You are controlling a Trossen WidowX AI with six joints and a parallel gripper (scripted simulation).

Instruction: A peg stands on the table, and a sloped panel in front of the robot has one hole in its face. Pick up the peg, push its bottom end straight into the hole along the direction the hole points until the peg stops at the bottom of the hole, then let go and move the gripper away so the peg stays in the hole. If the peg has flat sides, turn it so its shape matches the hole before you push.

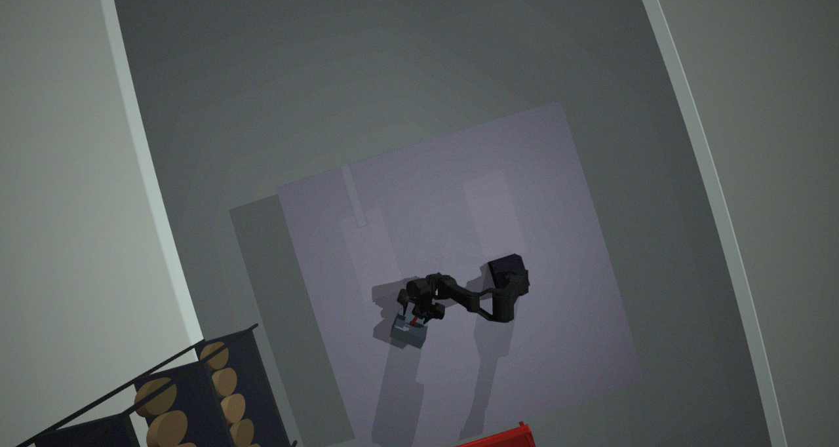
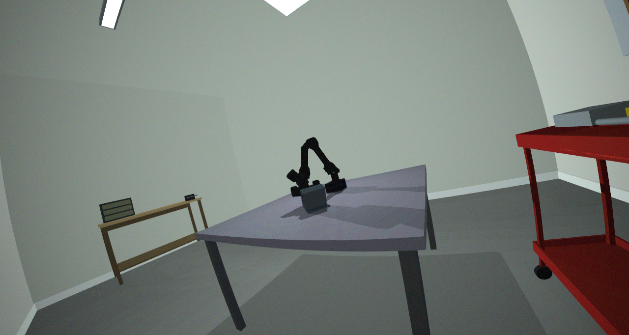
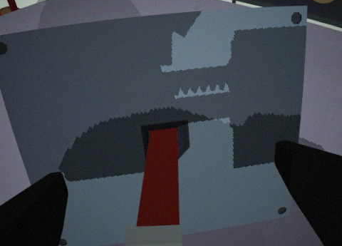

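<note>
The red square-sided peg is 2 cm behind my gripper tip and 1 cm to the right of it. Also, from my gripper tip: panel block (3 cm ahead, 3 cm to the left, 2 cm below).
</note>
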